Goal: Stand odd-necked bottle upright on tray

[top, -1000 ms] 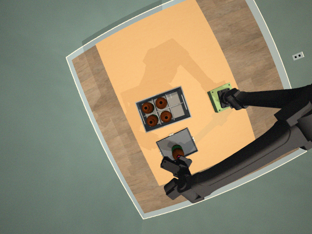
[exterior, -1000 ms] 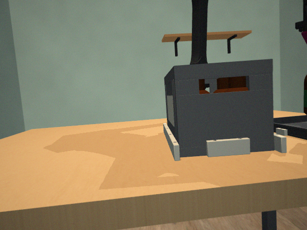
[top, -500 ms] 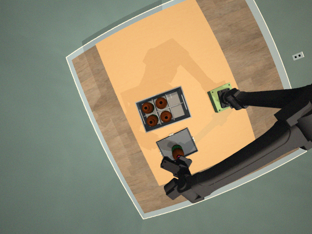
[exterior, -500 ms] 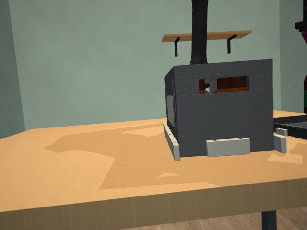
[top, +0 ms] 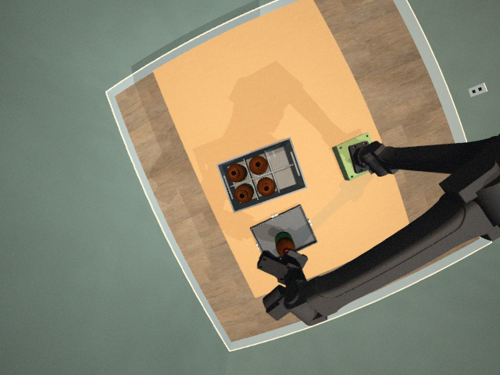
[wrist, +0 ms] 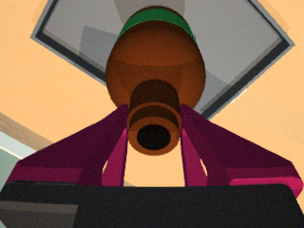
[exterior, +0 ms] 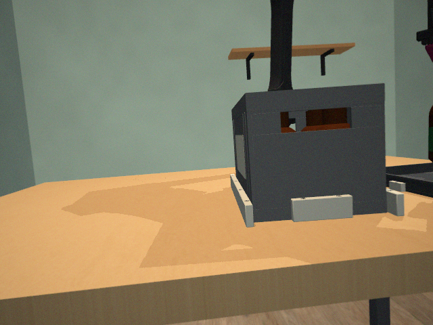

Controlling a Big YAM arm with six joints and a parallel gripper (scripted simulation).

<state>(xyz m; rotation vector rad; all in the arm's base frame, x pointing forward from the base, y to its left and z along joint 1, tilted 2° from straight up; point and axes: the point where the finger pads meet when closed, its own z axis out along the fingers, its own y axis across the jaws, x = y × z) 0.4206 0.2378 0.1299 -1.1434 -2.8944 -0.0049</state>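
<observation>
Now: hand 170 mm above the grey tray, 10 mm to the left of it and 10 mm past it. Also, from my hand: dark grey crate: 290 mm to the right, 100 mm below.
</observation>
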